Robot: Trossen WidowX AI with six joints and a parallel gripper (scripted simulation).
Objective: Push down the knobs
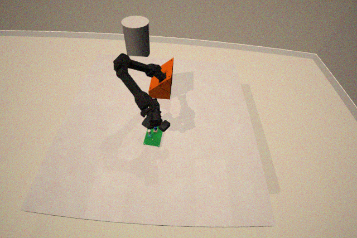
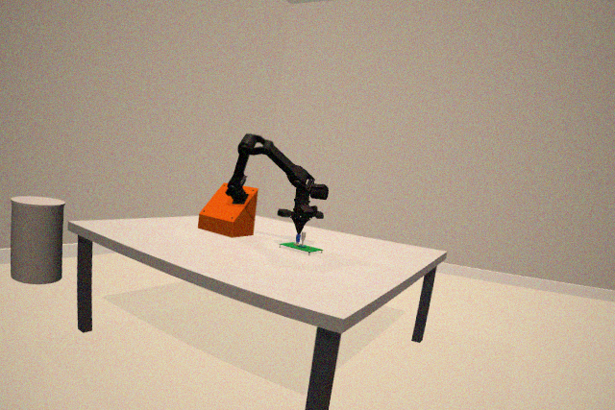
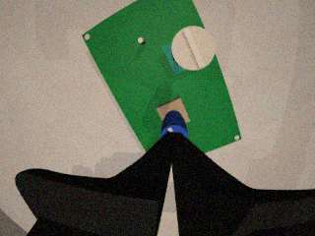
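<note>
Right now my gripper tip is 10 mm above the blue knob. Round my gripper tip: white round knob (40 mm ahead, 40 mm to the right, 10 mm above).
</note>
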